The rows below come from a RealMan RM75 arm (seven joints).
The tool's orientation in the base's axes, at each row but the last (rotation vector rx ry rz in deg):
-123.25, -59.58, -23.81
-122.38, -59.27, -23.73
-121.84, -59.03, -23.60
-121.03, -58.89, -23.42
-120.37, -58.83, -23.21
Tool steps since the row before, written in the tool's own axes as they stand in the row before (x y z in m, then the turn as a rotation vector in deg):
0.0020, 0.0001, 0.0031, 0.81, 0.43, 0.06
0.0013, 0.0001, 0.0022, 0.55, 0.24, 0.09
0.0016, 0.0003, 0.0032, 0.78, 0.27, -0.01
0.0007, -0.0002, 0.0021, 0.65, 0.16, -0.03
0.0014, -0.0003, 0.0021, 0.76, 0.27, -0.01
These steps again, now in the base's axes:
0.0013, 0.0033, -0.0011, 0.84, 0.31, 0.21
0.0008, 0.0023, -0.0009, 0.53, 0.27, 0.13
0.0012, 0.0031, -0.0014, 0.70, 0.31, 0.31
0.0002, 0.0020, -0.0009, 0.53, 0.27, 0.31
0.0006, 0.0024, -0.0005, 0.69, 0.30, 0.30

